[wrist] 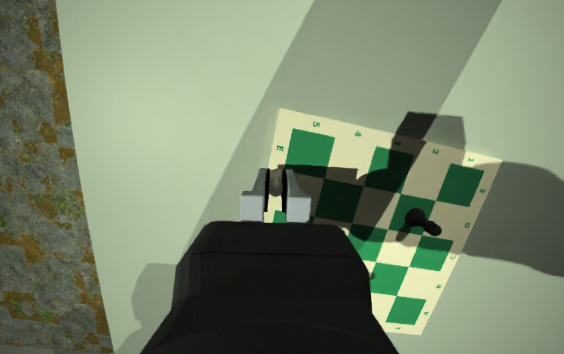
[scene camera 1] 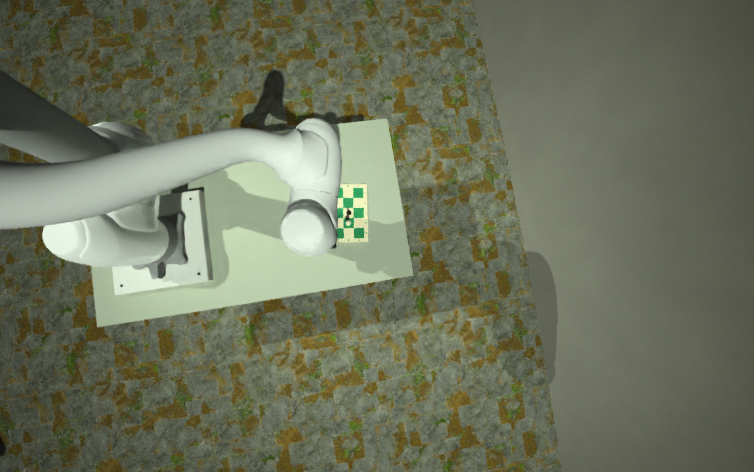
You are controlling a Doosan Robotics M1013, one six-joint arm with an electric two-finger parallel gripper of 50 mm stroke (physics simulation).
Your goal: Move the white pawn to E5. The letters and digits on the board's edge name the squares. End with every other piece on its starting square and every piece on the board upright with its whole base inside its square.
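Where they show: gripper, fingertip midpoint: (wrist: 275, 181); arm's base, link origin: (scene camera 1: 160, 240).
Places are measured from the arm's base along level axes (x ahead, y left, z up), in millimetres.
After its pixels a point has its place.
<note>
My gripper (wrist: 275, 181) @[y -58, x 564, z -2 mm] is shut on the white pawn (wrist: 275, 186) @[y -59, x 561, z 21 mm], whose rounded end shows between the fingers. In the wrist view they appear above the board's left side, near the border of E5 and D5; their height is unclear. The green E5 square (wrist: 311, 149) @[y -29, x 537, z -23 mm] is bare at the top left of the chessboard (wrist: 378, 136) @[y 28, x 518, z -23 mm] (scene camera 1: 358, 203) @[y 67, x 703, z -23 mm]. In the scene view the arm's wrist hides the gripper, the pawn and the board's left part. A black piece (wrist: 416, 218) @[y 79, x 589, z -14 mm] stands on D2, partly in shadow.
In the scene view, a black piece (scene camera 1: 348, 212) @[y 32, x 663, z 7 mm] and a white piece (scene camera 1: 348, 223) @[y -8, x 659, z 6 mm] stand close together on the board's visible part. The gripper body hides the board's lower left in the wrist view. The pale table (scene camera 1: 250, 261) @[y -105, x 290, z -29 mm] carries the robot's base plate (scene camera 1: 194, 244) @[y -25, x 116, z 0 mm] at left.
</note>
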